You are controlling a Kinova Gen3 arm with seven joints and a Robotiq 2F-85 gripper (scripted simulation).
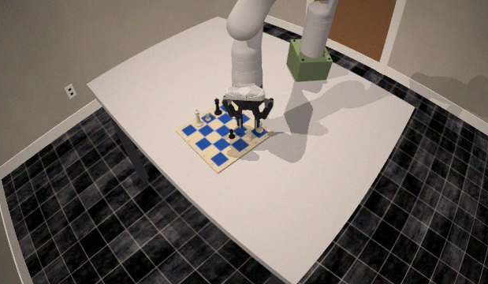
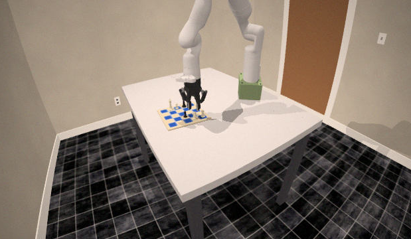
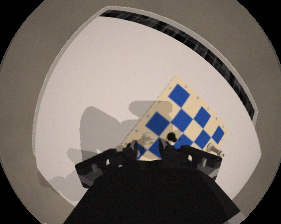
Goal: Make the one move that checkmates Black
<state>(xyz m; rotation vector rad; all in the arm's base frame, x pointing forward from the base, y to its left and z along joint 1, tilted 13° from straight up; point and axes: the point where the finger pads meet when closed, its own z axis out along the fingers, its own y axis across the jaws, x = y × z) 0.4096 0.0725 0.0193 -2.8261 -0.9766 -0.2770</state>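
My hand is 30 mm short of the black pawn, 40 mm to the left of it and 50 mm above it. Round my hand: white pawn 30 mm ahead, 150 mm to the right, 50 mm below; then chessboard 30 mm ahead, 80 mm to the right, 70 mm below; then tall black piece 10 mm behind, 150 mm to the right, 40 mm below.
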